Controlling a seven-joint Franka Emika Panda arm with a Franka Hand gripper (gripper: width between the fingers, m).
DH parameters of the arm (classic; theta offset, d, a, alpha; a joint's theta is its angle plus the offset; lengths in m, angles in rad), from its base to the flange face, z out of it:
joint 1: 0 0.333 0 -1.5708
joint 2: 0 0 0 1.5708
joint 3: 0 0.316 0.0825 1.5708
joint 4: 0 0 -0.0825 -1.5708
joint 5: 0 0.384 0 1.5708
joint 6: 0 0 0.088 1.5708
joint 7: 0 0.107 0 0
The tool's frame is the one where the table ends.
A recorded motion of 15 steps. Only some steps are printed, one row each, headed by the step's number.
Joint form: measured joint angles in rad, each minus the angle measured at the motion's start. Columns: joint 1, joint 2, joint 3, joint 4, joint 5, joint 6, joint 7.
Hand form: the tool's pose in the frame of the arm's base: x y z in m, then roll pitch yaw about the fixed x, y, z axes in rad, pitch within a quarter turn. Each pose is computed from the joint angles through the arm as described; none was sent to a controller.
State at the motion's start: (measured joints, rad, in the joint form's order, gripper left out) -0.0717 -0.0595 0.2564 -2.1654 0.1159 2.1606 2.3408
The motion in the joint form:
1: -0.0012 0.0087 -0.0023 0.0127 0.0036 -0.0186 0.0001
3: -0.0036 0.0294 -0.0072 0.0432 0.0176 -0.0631 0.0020
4: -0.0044 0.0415 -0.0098 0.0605 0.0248 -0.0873 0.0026
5: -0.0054 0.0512 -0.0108 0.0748 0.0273 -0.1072 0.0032
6: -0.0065 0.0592 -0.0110 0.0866 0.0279 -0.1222 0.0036
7: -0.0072 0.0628 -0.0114 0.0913 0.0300 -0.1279 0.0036
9: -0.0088 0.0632 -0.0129 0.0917 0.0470 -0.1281 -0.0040
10: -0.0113 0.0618 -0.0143 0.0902 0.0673 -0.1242 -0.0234
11: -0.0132 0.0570 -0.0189 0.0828 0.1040 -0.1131 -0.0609
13: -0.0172 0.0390 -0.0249 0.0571 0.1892 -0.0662 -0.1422
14: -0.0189 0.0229 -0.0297 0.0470 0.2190 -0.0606 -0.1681
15: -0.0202 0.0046 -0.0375 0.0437 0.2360 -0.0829 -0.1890
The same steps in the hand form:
1: 0.5220 0.1018 0.4254 3.1046 0.0898 -2.2241
3: 0.5266 0.0997 0.4249 3.0667 0.0782 -2.2388
4: 0.5292 0.0988 0.4246 3.0462 0.0717 -2.2451
5: 0.5313 0.0984 0.4245 3.0319 0.0645 -2.2475
6: 0.5331 0.0981 0.4245 3.0221 0.0587 -2.2482
7: 0.5339 0.0978 0.4243 3.0168 0.0575 -2.2499
9: 0.5343 0.0971 0.4244 3.0059 0.0682 -2.2544
10: 0.5345 0.0961 0.4249 2.9970 0.0851 -2.2503
11: 0.5342 0.0943 0.4253 2.9842 0.1169 -2.2410
13: 0.5328 0.0917 0.4277 2.9760 0.2012 -2.2254
14: 0.5303 0.0893 0.4323 2.9738 0.2285 -2.2236
15: 0.5262 0.0859 0.4386 2.9634 0.2381 -2.2170

